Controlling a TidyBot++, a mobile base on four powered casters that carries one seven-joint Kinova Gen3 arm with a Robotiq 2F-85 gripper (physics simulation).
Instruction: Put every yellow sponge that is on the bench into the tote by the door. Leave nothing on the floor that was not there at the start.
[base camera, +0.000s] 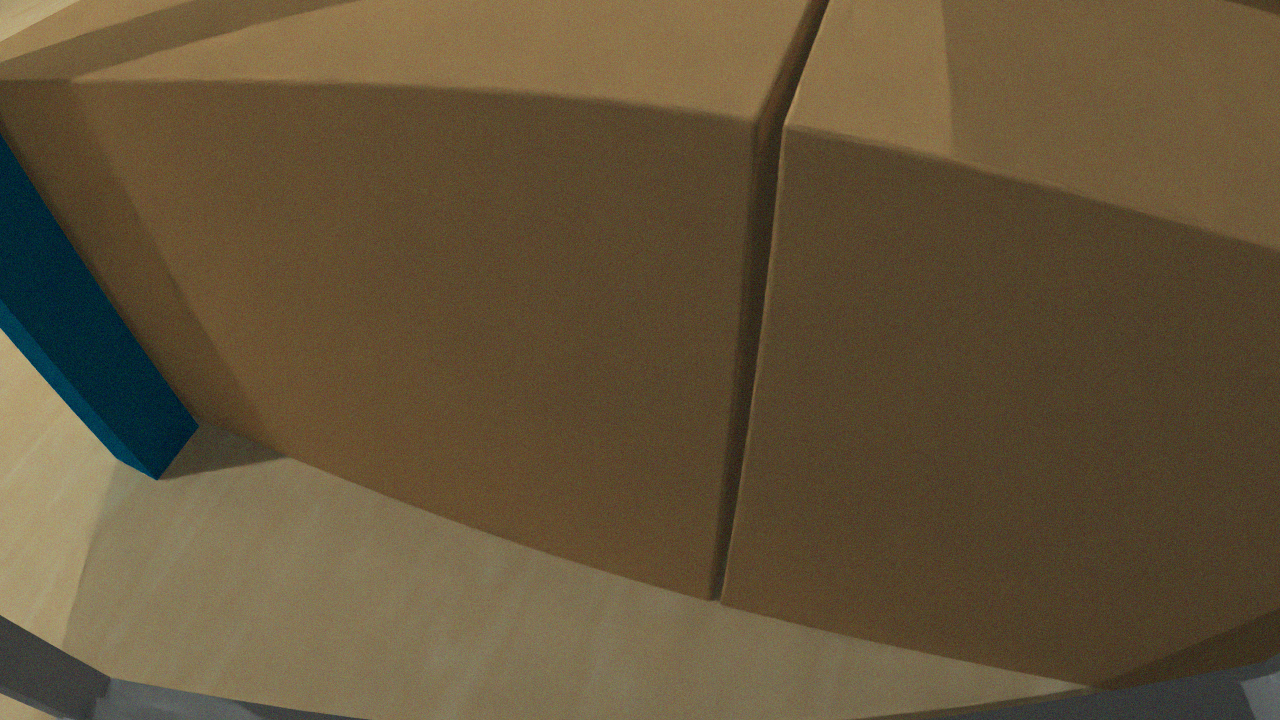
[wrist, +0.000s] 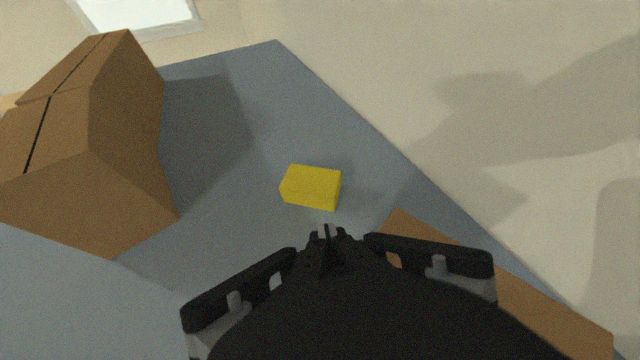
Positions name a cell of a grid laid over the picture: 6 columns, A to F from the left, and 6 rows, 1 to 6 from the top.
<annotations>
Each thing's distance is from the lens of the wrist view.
gripper (wrist: D4): 17 cm
grey-topped bench (wrist: C3): 65 cm
</annotations>
